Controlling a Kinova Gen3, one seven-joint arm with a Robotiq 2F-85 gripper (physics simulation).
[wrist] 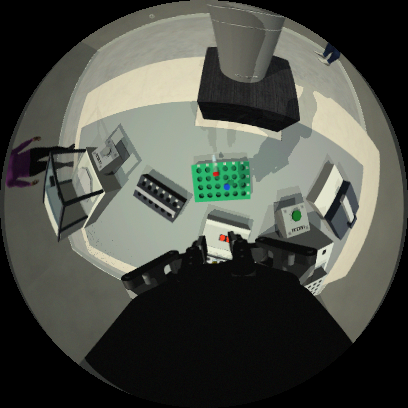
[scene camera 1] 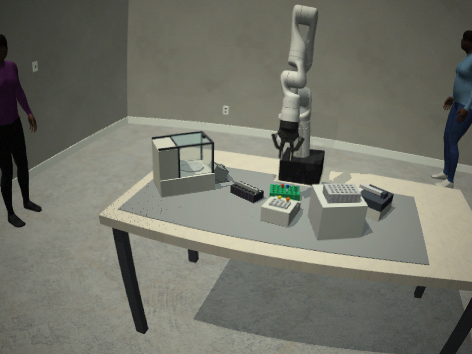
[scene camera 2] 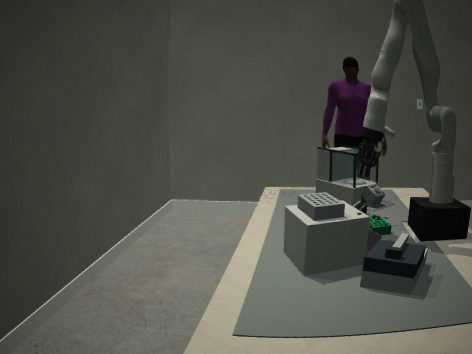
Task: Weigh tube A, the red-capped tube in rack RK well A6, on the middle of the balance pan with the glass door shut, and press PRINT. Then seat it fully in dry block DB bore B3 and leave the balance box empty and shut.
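Seen in the pictures: gripper, fingertip midpoint: [wrist: 216, 240] [scene camera 1: 285, 160] [scene camera 2: 363, 176]; arm's base, origin of the base link: [wrist: 242, 67] [scene camera 1: 300, 154] [scene camera 2: 439, 201].
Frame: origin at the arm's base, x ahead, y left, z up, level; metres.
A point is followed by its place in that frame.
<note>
The red-capped tube [scene camera 1: 282, 186] {x 0.237, y -0.064, z -0.066 m} [scene camera 2: 378, 218] {x 0.234, y -0.061, z -0.066 m} [wrist: 216, 173] {x 0.232, y -0.062, z -0.059 m} appears to lie across the top of the green rack [scene camera 1: 286, 197] {x 0.294, y -0.041, z -0.087 m} [scene camera 2: 382, 229] {x 0.239, y 0.011, z -0.082 m} [wrist: 240, 199] {x 0.289, y -0.008, z -0.071 m}, its clear end past the edge facing the robot base. A blue-capped tube [scene camera 1: 288, 186] {x 0.264, y -0.038, z -0.050 m} [wrist: 226, 186] {x 0.258, y -0.042, z -0.048 m} is in the rack. My gripper [scene camera 1: 288, 154] {x 0.305, y -0.059, z 0.079 m} [scene camera 2: 365, 174] {x 0.305, y -0.059, z 0.079 m} [wrist: 216, 240] {x 0.305, y -0.059, z 0.079 m} is partly open and empty, high above the table and tilted. The balance [scene camera 1: 187, 185] {x 0.328, y -0.453, z -0.064 m} [scene camera 2: 336, 190] {x 0.318, y -0.438, z -0.053 m} [wrist: 102, 200] {x 0.288, y -0.391, z -0.045 m} stands at the far left in scene camera 1; its pan looks empty, and its door's state is unclear.
A black rack [scene camera 1: 246, 192] {x 0.324, y -0.205, z -0.067 m} [wrist: 159, 197] {x 0.286, y -0.198, z -0.066 m} lies between balance and green rack. A small white box [scene camera 1: 278, 216] {x 0.500, y -0.058, z -0.062 m} carries orange and yellow caps. A large white box [scene camera 1: 337, 220] {x 0.563, y 0.158, z -0.021 m} [scene camera 2: 325, 245] {x 0.485, y 0.259, z -0.025 m} bears a grey well block. A dark-topped box [scene camera 1: 377, 200] {x 0.373, y 0.347, z -0.022 m} [scene camera 2: 392, 262] {x 0.344, y 0.406, z -0.025 m} stands beside it.
</note>
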